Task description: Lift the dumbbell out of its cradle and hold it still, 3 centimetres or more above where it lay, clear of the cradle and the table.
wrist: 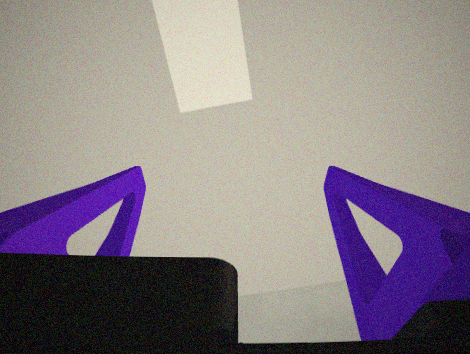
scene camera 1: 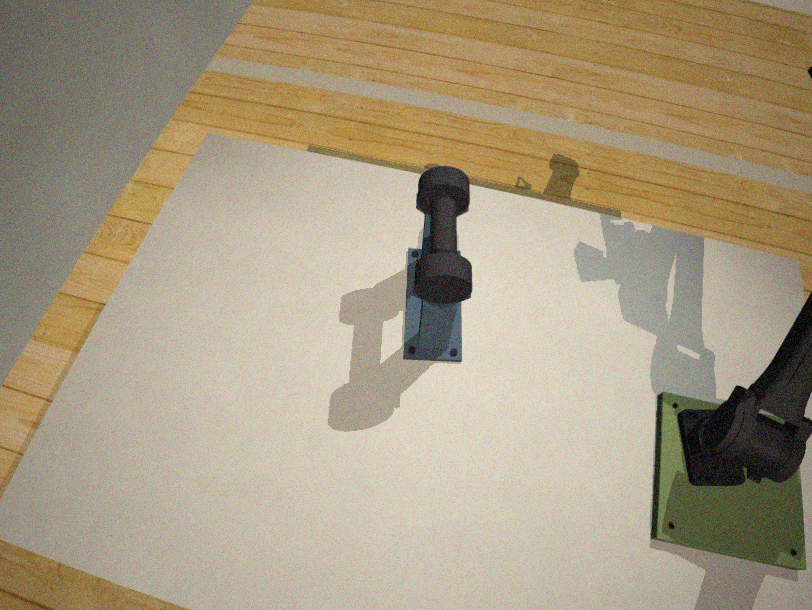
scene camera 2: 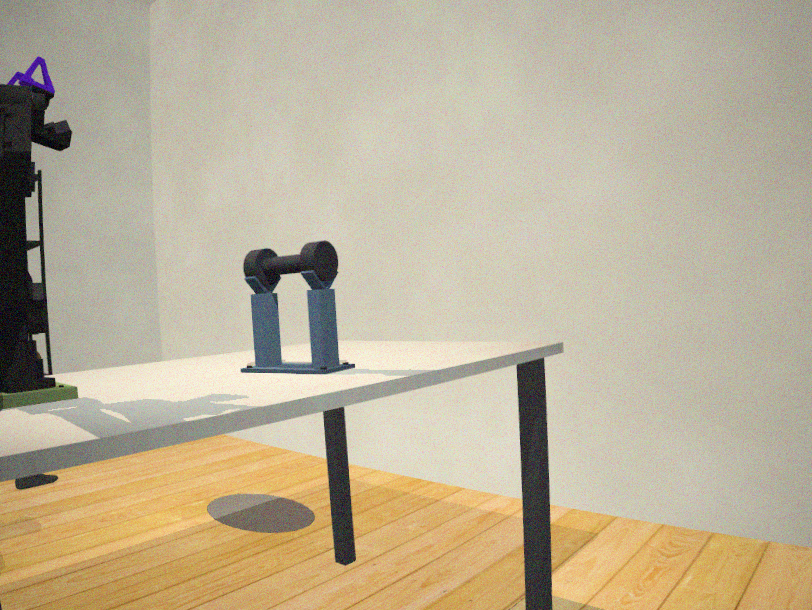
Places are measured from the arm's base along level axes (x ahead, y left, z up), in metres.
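Pixels of known places: gripper, between the fingertips: (wrist: 234, 176) (scene camera 2: 30, 65); arm's base, origin of its link: (scene camera 1: 708, 448) (scene camera 2: 18, 388).
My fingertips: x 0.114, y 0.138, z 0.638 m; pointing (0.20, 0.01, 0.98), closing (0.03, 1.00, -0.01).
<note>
Ahead of a thing's pixels: the offset from my fingertips to its top centre.
The black dumbbell {0.336 m ahead, 0.392 m right, 0.404 m down} (scene camera 1: 443, 224) (scene camera 2: 286, 264) lies level in the V-shaped rests of the blue cradle {0.336 m ahead, 0.392 m right, 0.462 m down} (scene camera 1: 438, 331) (scene camera 2: 322, 328), one round head on each of two tall posts. The cradle's base plate stands on the white table (scene camera 1: 249, 459) (scene camera 2: 452, 372). My gripper (scene camera 2: 28, 69) (wrist: 234, 176) is open and empty, its purple fingers wide apart. In scene camera 2 it is at the upper left, higher than the dumbbell and well apart from it. The wrist view looks up at the ceiling; the dumbbell and cradle do not show there. The gripper does not show in scene camera 1.
The arm (scene camera 1: 754, 439) (scene camera 2: 13, 262) stands on a green base plate (scene camera 1: 735, 518) (scene camera 2: 49, 393) on the same table, to the right of the cradle in scene camera 1. A thin dark upright (scene camera 2: 43, 282) shows beside the arm. A bright ceiling panel (wrist: 210, 55) shows between the fingers' directions.
</note>
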